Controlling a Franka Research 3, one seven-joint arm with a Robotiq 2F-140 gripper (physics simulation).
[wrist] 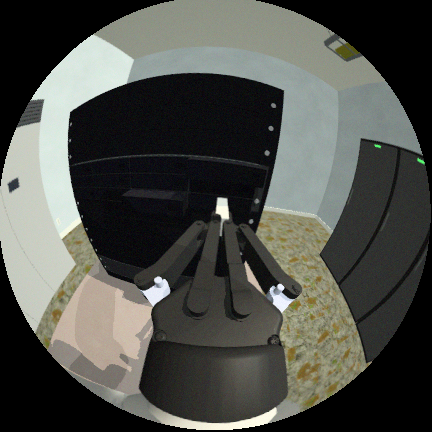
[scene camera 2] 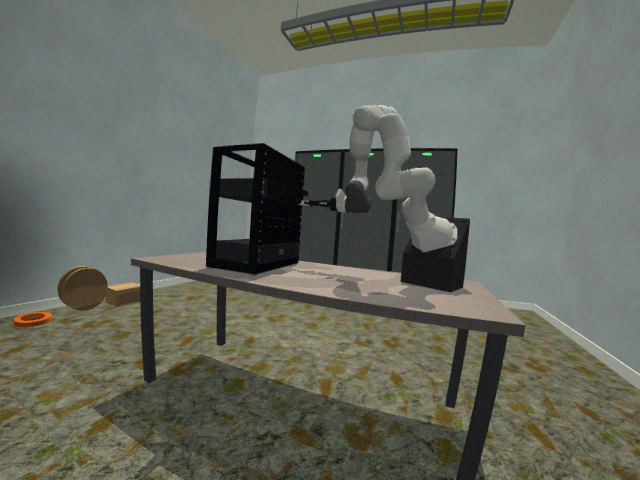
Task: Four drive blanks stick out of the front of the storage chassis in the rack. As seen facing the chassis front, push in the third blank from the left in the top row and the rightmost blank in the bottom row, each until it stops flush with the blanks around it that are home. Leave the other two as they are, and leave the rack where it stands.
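The black rack (scene camera 2: 254,217) (wrist: 175,115) stands upright on the left part of the table. The storage chassis (wrist: 105,175) is the dark band across the rack's middle in the wrist view. One blank (wrist: 155,194) sticks out left of centre there, its top face catching light. The other blanks are too dark to tell apart, and the bottom row is partly behind the fingers. My gripper (scene camera 2: 303,203) (wrist: 221,205) is shut and empty. Its pale fingertips are at the chassis front, right of that blank in the wrist view; whether they touch anything cannot be told.
The table (scene camera 2: 413,308) (wrist: 90,320) carries the rack and the black arm base (scene camera 2: 434,268). Dark cabinets (scene camera 2: 315,217) (wrist: 380,215) stand behind, to the right in the wrist view. A wooden disc (scene camera 2: 85,288), a wooden block (scene camera 2: 123,295) and an orange ring (scene camera 2: 21,322) are on the floor at left.
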